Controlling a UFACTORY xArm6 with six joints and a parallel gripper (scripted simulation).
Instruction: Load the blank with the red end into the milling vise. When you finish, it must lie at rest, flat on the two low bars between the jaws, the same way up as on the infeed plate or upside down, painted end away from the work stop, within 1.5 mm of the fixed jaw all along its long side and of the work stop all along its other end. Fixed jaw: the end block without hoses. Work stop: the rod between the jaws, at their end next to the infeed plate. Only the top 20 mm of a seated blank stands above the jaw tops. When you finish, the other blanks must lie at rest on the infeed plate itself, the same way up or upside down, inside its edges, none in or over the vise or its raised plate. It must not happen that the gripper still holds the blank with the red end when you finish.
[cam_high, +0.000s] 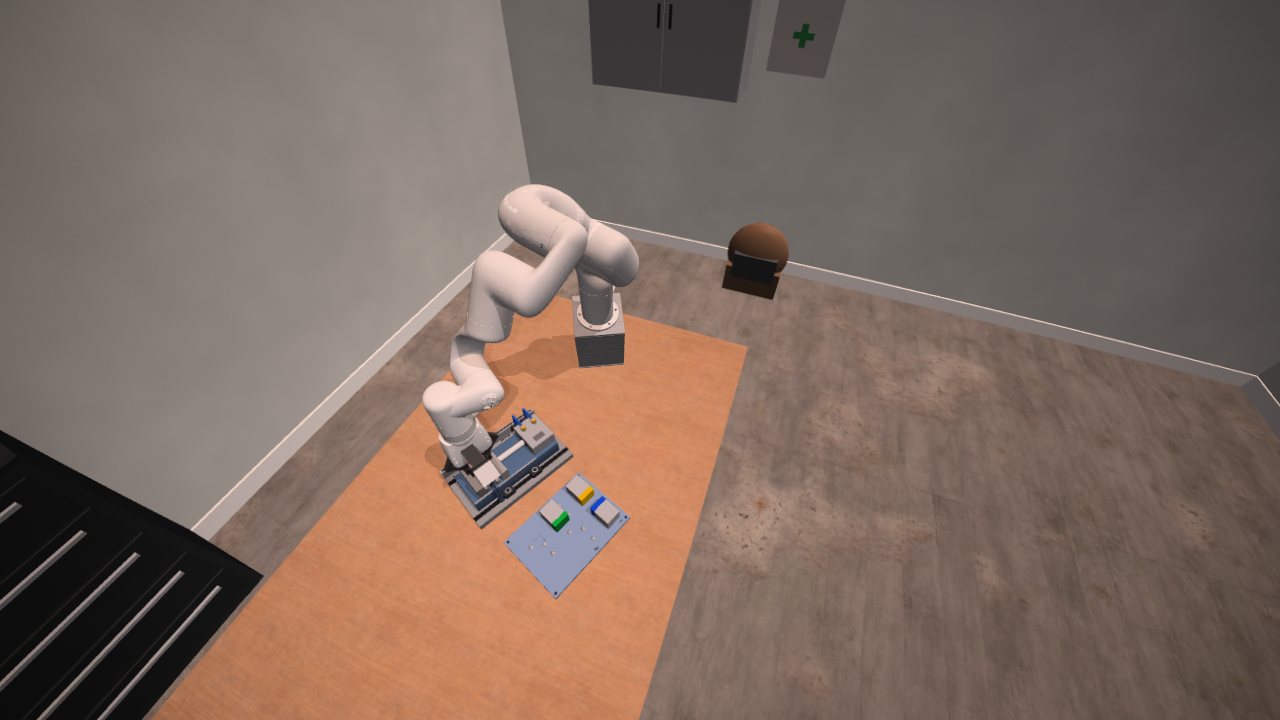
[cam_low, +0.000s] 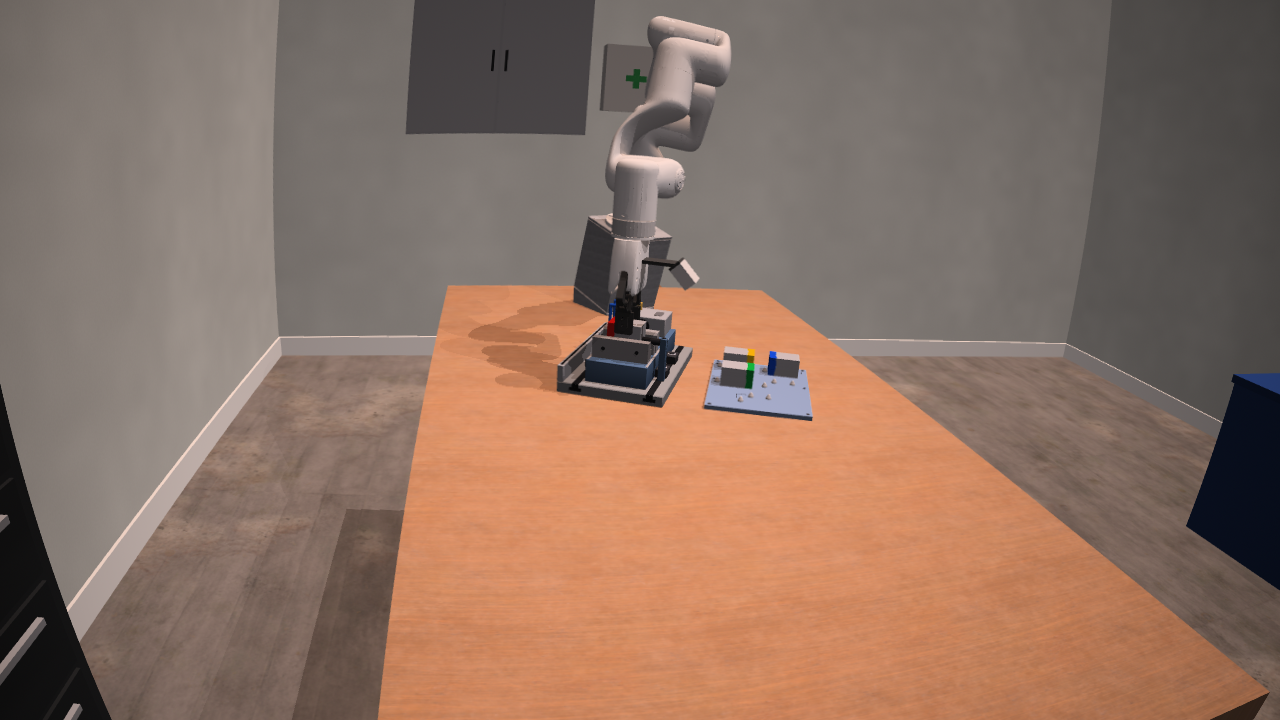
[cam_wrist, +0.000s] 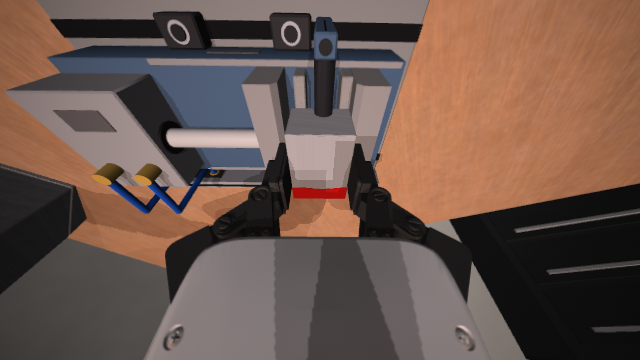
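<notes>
My hand is 20 mm above the red-ended blank. From my hand the other things lie so: fixed jaw: 50 mm below, 30 mm ahead, 10 mm to the right; then moving jaw: 50 mm below, 30 mm behind, 20 mm to the left; then dark work stop rod: 40 mm to the left, 30 mm below, 20 mm ahead.
</notes>
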